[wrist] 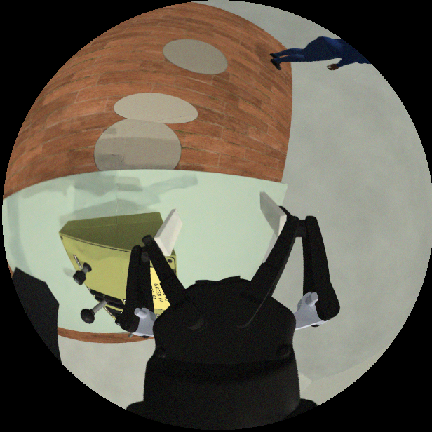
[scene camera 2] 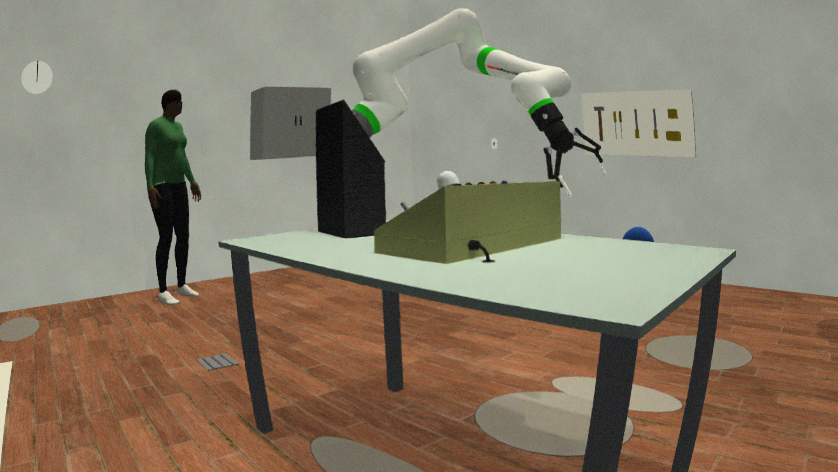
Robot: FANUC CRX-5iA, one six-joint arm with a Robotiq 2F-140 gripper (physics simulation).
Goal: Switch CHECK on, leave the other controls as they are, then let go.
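Frame: origin at the arm's base, x ahead, y left, z up, level; metres.
Seen in the pictures: gripper, fingertip midpoint: (scene camera 2: 588,185); arm's base, origin of the base link: (scene camera 2: 348,132).
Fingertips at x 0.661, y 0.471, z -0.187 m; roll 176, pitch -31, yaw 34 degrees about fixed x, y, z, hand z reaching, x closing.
Offsets run from my fingertips to a thing's top centre. "*": to the spot under its first point. Level surfaces: height alone.
The olive control console (scene camera 2: 501,216) (wrist: 102,262) stands on the table. In the scene view its back and one end show, with a white dome @[* 0.008 m ahead, 0.527 m right, 0.027 m up] (scene camera 2: 448,178), small coloured tops along its upper edge and a lever tip @[* 0.172 m back, 0.541 m right, 0.043 m down] (scene camera 2: 404,205). In the wrist view a black ball-ended lever (wrist: 87,315), a second black knob (wrist: 81,274) and a yellow label plate (wrist: 160,287) show, partly covered by a finger. CHECK cannot be made out in either view. My gripper (scene camera 2: 585,177) (wrist: 218,208) is open and empty, above and beyond the console's far end, apart from it.
The pale green table @[0.163 m down] (scene camera 2: 586,281) (wrist: 220,200) carries the robot's black pedestal (scene camera 2: 351,175) (wrist: 37,310) beside the console. A black cable @[* 0.070 m ahead, 0.475 m right, 0.138 m down] (scene camera 2: 484,250) leaves the console's back. A person in green (scene camera 2: 170,152) stands by the wall; a person in blue (wrist: 320,50) shows beyond the table.
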